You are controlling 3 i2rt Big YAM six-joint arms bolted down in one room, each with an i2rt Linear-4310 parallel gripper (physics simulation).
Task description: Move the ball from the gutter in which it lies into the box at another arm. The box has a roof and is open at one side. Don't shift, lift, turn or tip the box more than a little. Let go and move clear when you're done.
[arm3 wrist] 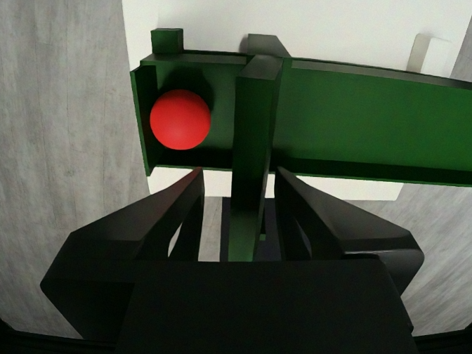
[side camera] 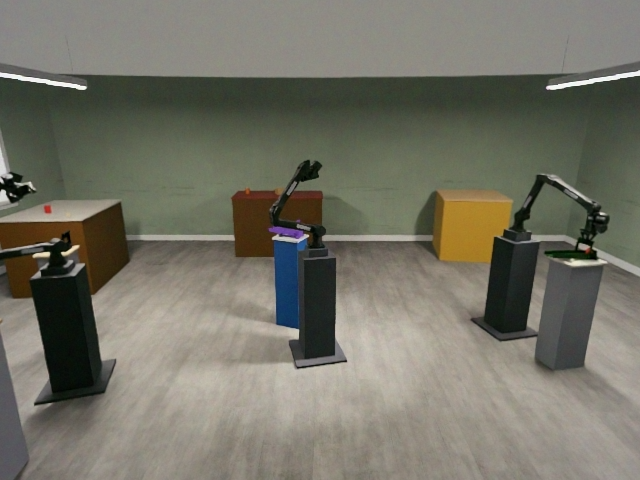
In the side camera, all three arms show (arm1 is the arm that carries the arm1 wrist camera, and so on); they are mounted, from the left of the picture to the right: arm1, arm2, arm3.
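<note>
The red ball [arm3 wrist: 180, 119] [side camera: 587, 250] lies in the green gutter [arm3 wrist: 370, 120] [side camera: 560, 254], against its closed left end in the wrist view. A green bar [arm3 wrist: 256, 110] rises from the gutter toward the camera. Arm3's gripper [arm3 wrist: 240, 172] [side camera: 584, 245] is partly open, one finger on each side of the bar, with a visible gap at the left finger. Arm2's gripper [side camera: 314, 170] is raised high above its stand. Arm1's gripper [side camera: 26, 189] shows at the far left edge. Both are too small to tell their fingers. I cannot make out the roofed box.
The gutter rests on a white top [arm3 wrist: 350, 25] on a grey pedestal [side camera: 568, 315]. A white block [arm3 wrist: 430, 55] stands beside the gutter. A purple object [side camera: 286, 231] lies on the blue pedestal [side camera: 286, 284] at arm2. A yellow cabinet [side camera: 473, 227] and brown cabinets stand farther back.
</note>
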